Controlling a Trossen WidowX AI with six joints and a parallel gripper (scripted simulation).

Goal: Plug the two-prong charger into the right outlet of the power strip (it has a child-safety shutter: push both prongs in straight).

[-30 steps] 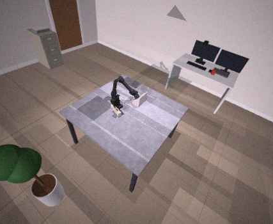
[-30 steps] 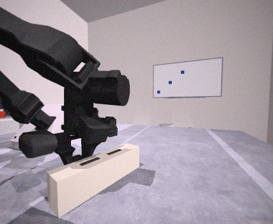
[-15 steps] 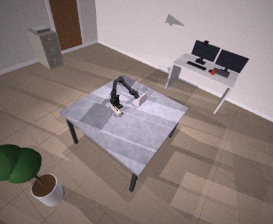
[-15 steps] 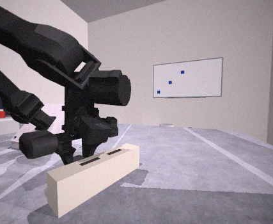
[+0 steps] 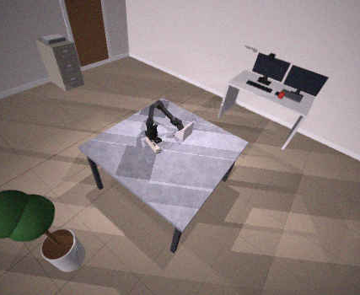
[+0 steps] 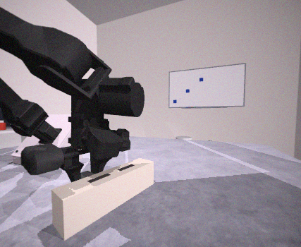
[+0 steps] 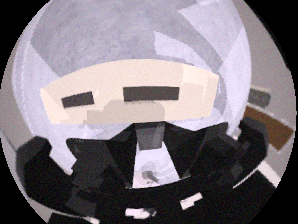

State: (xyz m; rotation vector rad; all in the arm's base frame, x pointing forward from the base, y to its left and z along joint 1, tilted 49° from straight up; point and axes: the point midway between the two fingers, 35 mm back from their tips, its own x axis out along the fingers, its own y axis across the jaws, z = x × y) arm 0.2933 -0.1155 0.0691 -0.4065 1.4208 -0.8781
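Right now my gripper tip is 20 mm short of the two-prong charger and 10 mm below it.
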